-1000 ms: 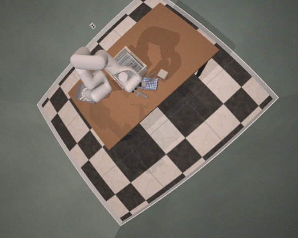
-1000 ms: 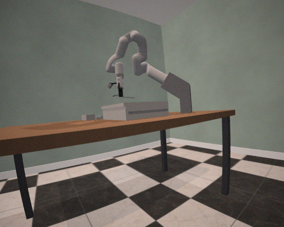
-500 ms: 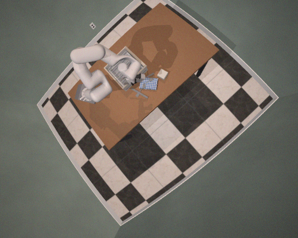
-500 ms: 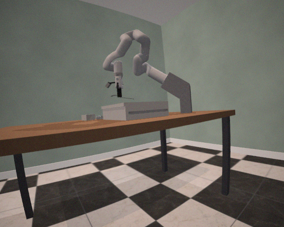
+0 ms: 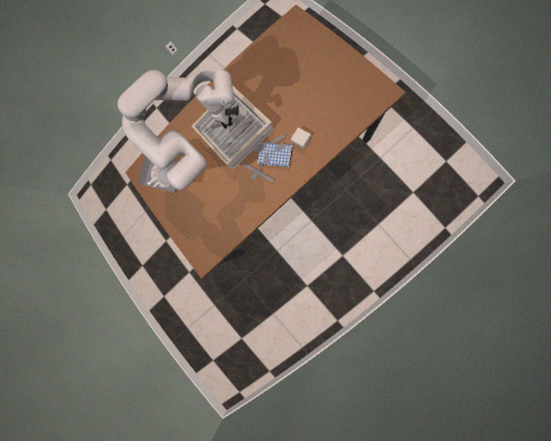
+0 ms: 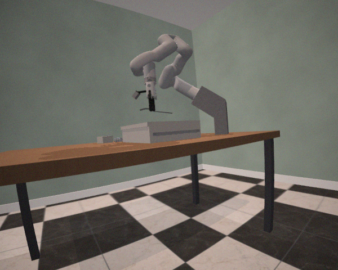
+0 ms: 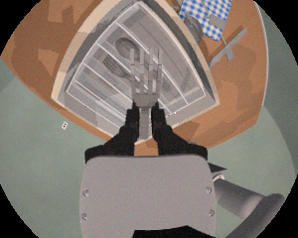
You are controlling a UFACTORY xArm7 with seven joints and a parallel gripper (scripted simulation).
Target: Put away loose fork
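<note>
Now: hand 15 cm above the cutlery tray and 5 cm to the right of it. From my hand the other things lie so: small pale block 31 cm to the right, 18 cm below, 18 cm ahead; then blue checked napkin 25 cm to the right, 19 cm below, 2 cm ahead.
</note>
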